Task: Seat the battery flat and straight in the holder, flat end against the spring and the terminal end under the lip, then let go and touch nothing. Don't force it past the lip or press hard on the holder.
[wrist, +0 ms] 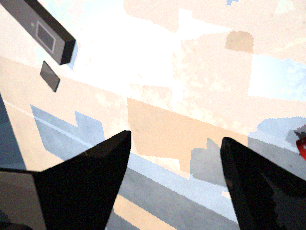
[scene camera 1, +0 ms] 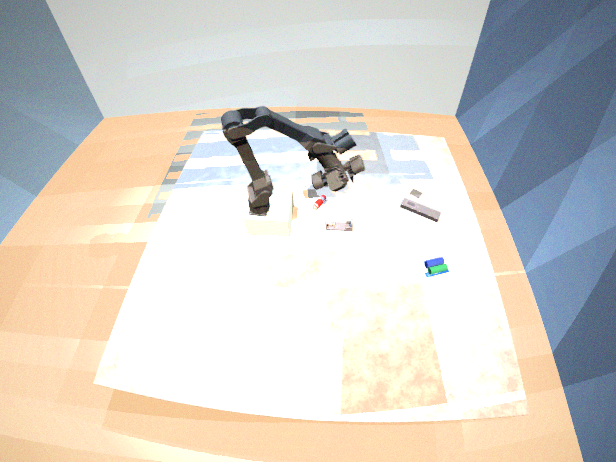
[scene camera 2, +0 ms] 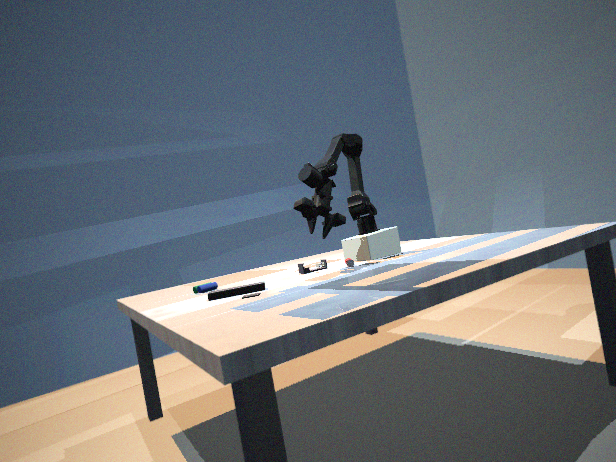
Note:
In view: my gripper (scene camera 2: 317,236).
My gripper is seen too in the wrist view (wrist: 175,141) and in scene camera 1 (scene camera 1: 346,185).

